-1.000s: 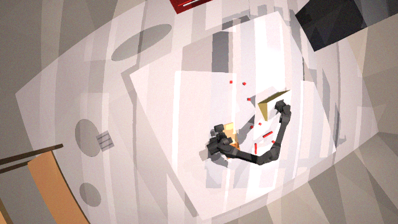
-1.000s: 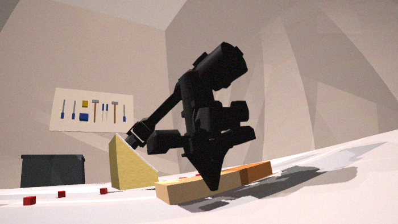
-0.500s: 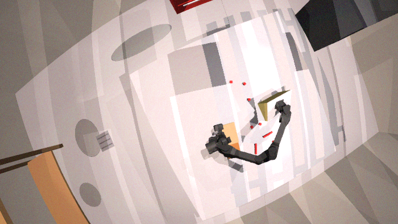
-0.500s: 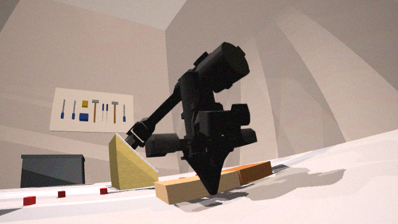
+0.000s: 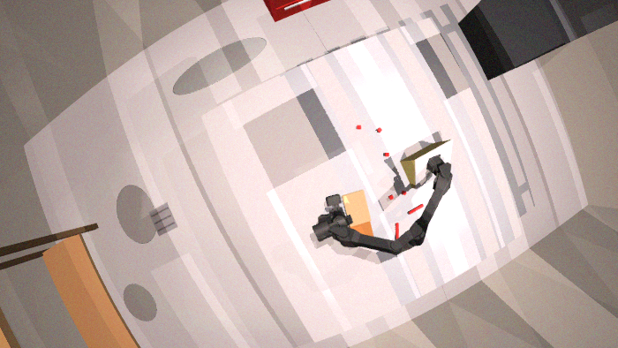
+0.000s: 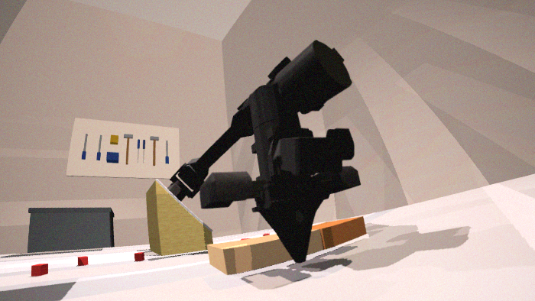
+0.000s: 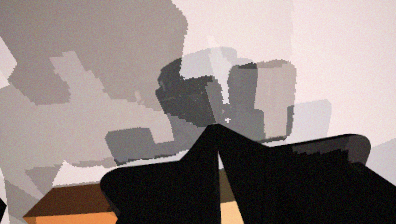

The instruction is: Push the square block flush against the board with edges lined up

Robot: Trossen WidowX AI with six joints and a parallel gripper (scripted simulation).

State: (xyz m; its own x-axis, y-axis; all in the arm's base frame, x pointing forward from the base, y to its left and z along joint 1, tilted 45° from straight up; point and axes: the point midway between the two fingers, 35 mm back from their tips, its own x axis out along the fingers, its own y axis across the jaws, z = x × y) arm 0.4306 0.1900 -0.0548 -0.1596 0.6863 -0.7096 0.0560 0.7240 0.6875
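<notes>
The light wooden board lies 9 cm behind my gripper tip and 1 cm above it. Also, from my gripper tip: darker orange square block 12 cm to the left, 8 cm behind, 1 cm above.
</notes>
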